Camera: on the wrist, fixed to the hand. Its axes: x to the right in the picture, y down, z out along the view.
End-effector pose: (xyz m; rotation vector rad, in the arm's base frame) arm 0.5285 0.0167 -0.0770 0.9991 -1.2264 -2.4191
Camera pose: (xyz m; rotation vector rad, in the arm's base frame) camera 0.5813 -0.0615 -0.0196 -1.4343 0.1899 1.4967
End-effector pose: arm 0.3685 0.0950 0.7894 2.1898 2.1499 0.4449
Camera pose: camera 0.4411 0.0553 0.8625 -0.0630 3.0481 0.2732
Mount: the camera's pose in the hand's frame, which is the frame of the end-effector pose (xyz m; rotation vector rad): -0.0265 0.0888 -0.0600 0.1164 0.1303 -1.6125
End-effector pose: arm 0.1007 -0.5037 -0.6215 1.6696 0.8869 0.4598
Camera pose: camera 0.0696 -0.4919 -0.5162 0.5757 1.9940 -0.6115
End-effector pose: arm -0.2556 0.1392 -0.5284 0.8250 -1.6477 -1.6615
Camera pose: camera -0.1902 0.1250 -0.4406 -2.0076 0.6109 1.7184
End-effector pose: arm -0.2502 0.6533 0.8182 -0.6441 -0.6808 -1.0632
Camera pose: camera -0.1655 0.6537 0.7474 0.2496 -1.1423 -2.4662
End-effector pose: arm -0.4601 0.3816 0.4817 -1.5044 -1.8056 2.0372
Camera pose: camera -0.3589 0.3820 0.4376 0.1138 -1.6945 1.0495
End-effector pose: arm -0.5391 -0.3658 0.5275 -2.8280 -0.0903 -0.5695
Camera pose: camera -0.5761 -0.4674 0.5498 1.9749 2.2750 0.8841
